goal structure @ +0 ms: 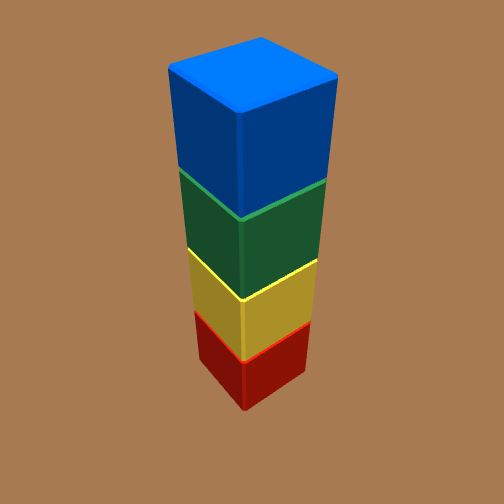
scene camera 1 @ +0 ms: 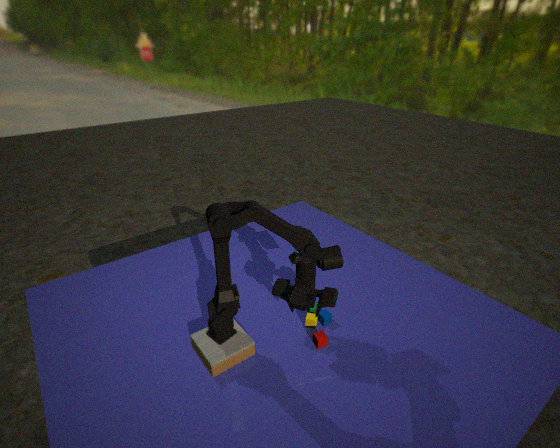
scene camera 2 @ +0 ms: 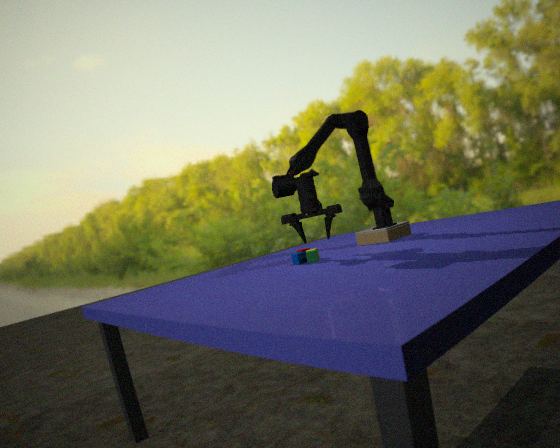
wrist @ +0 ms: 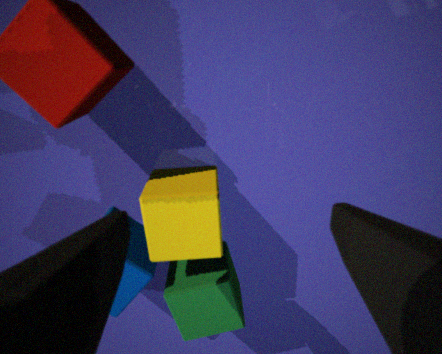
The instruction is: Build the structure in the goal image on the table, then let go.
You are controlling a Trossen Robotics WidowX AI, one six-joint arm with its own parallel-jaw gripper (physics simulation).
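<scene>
A yellow cube [scene camera 1: 311, 320] [wrist: 182, 227] sits beside a green cube [scene camera 1: 313, 308] [scene camera 2: 312, 255] [wrist: 207, 310]. A blue cube [scene camera 1: 325, 317] [scene camera 2: 296, 258] [wrist: 134, 274] sits close to both, partly hidden by a finger in the wrist view. A red cube [scene camera 1: 320, 339] [scene camera 2: 303, 249] [wrist: 55, 62] lies apart from them, at the upper left in the wrist view. My gripper [scene camera 1: 304, 310] [scene camera 2: 317, 240] [wrist: 231, 219] is open and empty, pointing down above the cubes. In the wrist view the yellow cube shows between the fingertips, nearer the left one.
The cubes rest on a blue table top [scene camera 1: 125, 325] [scene camera 2: 250, 300]. The arm's base block [scene camera 1: 235, 352] [scene camera 2: 382, 235] stands on the same table, left of the cubes in scene camera 1 and right of them in scene camera 2. Arm shadows cross the table.
</scene>
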